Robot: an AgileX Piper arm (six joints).
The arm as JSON. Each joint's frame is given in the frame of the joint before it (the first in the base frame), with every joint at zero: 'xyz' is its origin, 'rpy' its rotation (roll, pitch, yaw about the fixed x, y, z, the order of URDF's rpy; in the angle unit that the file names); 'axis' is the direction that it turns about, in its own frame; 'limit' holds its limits. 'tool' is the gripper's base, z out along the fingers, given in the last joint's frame.
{
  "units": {
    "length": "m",
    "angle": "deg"
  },
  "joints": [
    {
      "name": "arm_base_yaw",
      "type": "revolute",
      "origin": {
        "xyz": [
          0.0,
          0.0,
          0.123
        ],
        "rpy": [
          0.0,
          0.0,
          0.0
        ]
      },
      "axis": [
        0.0,
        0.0,
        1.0
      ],
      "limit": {
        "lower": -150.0,
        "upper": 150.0
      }
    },
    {
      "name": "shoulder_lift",
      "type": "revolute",
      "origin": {
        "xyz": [
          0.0,
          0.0,
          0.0
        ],
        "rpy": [
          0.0,
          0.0,
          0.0
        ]
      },
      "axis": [
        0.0,
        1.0,
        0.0
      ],
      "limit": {
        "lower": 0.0,
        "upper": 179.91
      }
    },
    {
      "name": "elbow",
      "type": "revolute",
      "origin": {
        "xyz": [
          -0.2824,
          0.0,
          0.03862
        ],
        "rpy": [
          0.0,
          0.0,
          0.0
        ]
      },
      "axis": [
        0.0,
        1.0,
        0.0
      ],
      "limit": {
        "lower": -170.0,
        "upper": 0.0
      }
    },
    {
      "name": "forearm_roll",
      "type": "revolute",
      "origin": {
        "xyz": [
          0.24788,
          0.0,
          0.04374
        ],
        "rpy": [
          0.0,
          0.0,
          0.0
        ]
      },
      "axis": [
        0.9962,
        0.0,
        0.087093
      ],
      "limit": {
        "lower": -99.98,
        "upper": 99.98
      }
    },
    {
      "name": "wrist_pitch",
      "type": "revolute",
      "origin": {
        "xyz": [
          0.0,
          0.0,
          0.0
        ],
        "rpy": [
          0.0,
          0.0,
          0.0
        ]
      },
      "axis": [
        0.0,
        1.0,
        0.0
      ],
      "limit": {
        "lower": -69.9,
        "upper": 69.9
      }
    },
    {
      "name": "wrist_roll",
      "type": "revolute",
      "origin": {
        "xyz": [
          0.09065,
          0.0,
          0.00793
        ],
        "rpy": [
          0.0,
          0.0,
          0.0
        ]
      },
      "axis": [
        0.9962,
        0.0,
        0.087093
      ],
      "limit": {
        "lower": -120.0,
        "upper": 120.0
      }
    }
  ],
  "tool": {
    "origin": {
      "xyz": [
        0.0,
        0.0,
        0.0
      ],
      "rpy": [
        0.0,
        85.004,
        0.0
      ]
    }
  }
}
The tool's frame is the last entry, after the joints.
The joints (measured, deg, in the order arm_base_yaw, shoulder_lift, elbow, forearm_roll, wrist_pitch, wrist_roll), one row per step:
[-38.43, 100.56, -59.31, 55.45, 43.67, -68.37]
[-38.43, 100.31, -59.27, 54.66, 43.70, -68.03]
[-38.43, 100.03, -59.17, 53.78, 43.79, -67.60]
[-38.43, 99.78, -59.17, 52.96, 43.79, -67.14]
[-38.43, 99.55, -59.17, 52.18, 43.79, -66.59]
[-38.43, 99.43, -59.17, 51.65, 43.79, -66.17]
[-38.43, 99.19, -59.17, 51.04, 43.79, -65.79]
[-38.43, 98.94, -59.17, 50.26, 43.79, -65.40]
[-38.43, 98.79, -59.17, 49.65, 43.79, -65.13]
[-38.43, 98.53, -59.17, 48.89, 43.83, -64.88]
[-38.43, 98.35, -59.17, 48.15, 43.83, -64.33]
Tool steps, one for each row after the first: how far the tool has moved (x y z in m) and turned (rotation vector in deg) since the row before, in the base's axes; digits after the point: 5 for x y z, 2 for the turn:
[-0.00101, 0.00020, 0.00073, -0.40, 0.31, 0.23]
[-0.00130, 0.00042, 0.00058, -0.34, 0.41, 0.25]
[-0.00092, 0.00004, 0.00087, -0.39, 0.32, 0.13]
[-0.00087, 0.00002, 0.00079, -0.30, 0.33, 0.03]
[-0.00055, -0.00002, 0.00032, -0.16, 0.26, -0.02]
[-0.00075, 0.00006, 0.00096, -0.31, 0.20, 0.06]
[-0.00090, 0.00002, 0.00090, -0.42, 0.28, 0.14]
[-0.00066, -0.00003, 0.00045, -0.33, 0.25, 0.14]
[-0.00092, 0.00008, 0.00098, -0.47, 0.25, 0.26]
[-0.00080, -0.00005, 0.00053, -0.27, 0.35, -0.02]

